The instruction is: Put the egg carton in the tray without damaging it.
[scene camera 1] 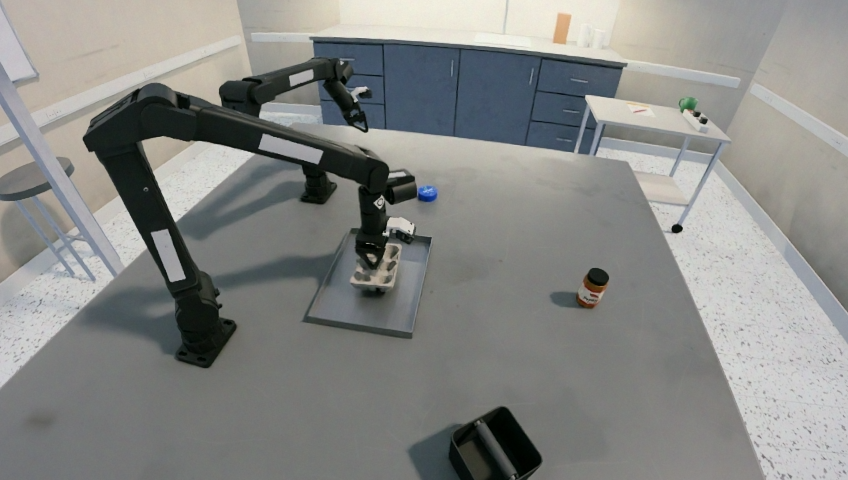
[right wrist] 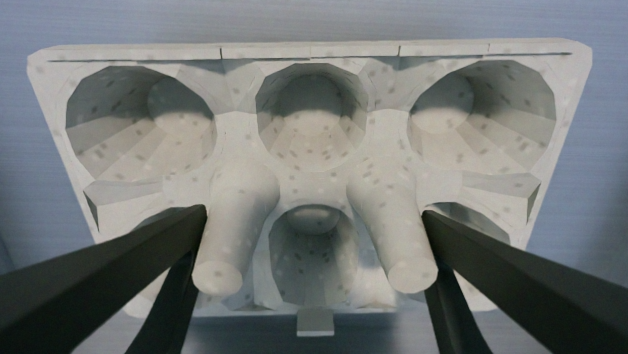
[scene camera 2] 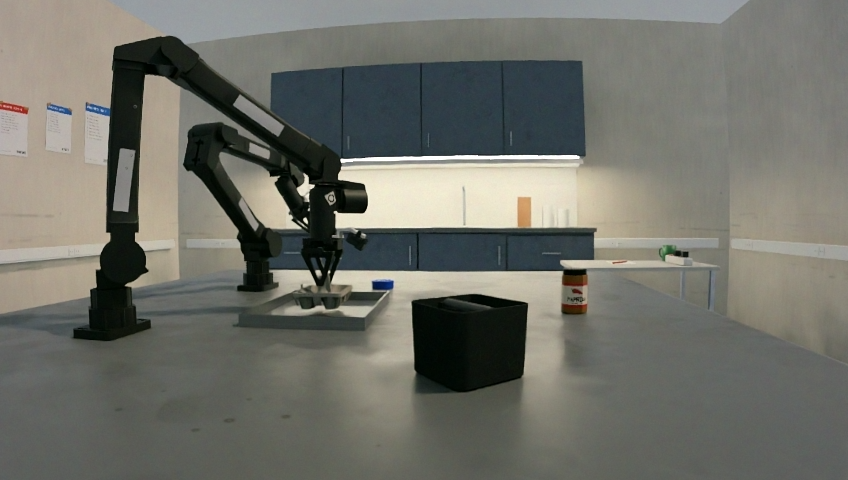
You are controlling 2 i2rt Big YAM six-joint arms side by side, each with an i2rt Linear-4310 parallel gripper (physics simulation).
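Frame: origin at the left arm's base, x left, y ahead, z down, level; centimetres.
Seen in the pictures: left gripper, between the fingertips: (scene camera 1: 364, 127); right gripper, between the fingertips: (scene camera 1: 377, 259) (right wrist: 313, 224) (scene camera 2: 324, 284); left arm's base, origin of its link: (scene camera 1: 319, 193) (scene camera 2: 258, 288); right arm's base, origin of its link: (scene camera 1: 208, 341) (scene camera 2: 113, 332).
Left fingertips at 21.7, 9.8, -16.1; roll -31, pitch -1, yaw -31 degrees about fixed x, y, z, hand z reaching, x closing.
Observation:
Offsets run from my left fingertips to a thing's middle, as dx, dy, dz.
The pale speckled egg carton @[-54.2, +22.1, +11.1] (scene camera 1: 389, 268) (scene camera 2: 337, 293) (right wrist: 311, 186) is upright and roughly level, low within the walls of the grey tray @[-55.0, +22.0, +14.9] (scene camera 1: 357, 328) (scene camera 2: 303, 321). Whether its cups touch the tray floor cannot be told. My right gripper (scene camera 1: 373, 261) (scene camera 2: 324, 284) (right wrist: 313, 224) points down and is shut on the carton, one finger against the outer side of each of its two posts. My left gripper (scene camera 1: 358, 123) is open and empty, raised at the back left in scene camera 1; it is partly hidden behind the right arm in scene camera 2.
A blue lid @[-14.4, +26.4, +14.9] (scene camera 1: 427, 193) (scene camera 2: 382, 284) lies behind the tray. A jar with a black cap @[-50.0, +75.2, +11.4] (scene camera 1: 592, 287) (scene camera 2: 574, 291) stands at the right. An open black bin @[-93.7, +54.1, +11.5] (scene camera 1: 512, 429) (scene camera 2: 470, 344) holding a grey cylinder stands toward the front.

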